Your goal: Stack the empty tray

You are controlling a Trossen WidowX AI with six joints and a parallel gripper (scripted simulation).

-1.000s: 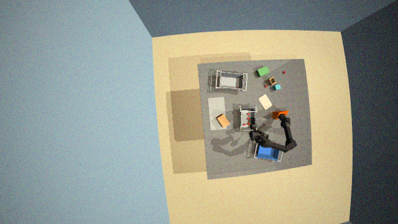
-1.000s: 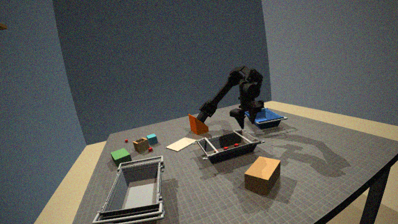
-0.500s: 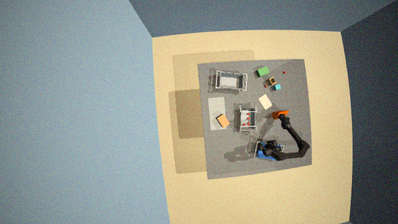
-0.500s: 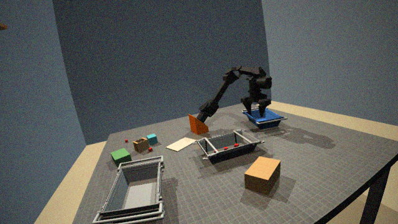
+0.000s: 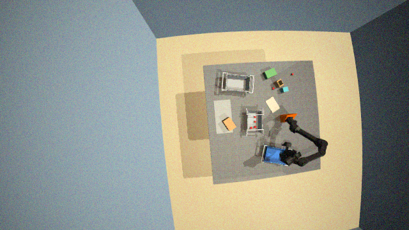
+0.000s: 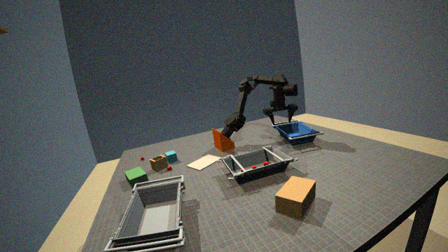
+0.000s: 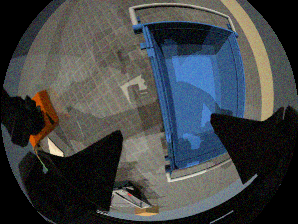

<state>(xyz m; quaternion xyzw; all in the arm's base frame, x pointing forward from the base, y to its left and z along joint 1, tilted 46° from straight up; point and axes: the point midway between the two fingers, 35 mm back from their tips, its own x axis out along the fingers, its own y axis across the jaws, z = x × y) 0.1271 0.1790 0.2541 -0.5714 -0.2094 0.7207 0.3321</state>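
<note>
My gripper tip is now 2 cm short of the blue tray, 8 cm to the right of it and 6 cm above it. The rest, counted from my gripper tip: cream card (2 cm ahead, 46 cm to the right, 10 cm below); cyan cube (11 cm behind, 63 cm to the right, 8 cm below); small brown box (5 cm behind, 69 cm to the right, 8 cm below).
</note>
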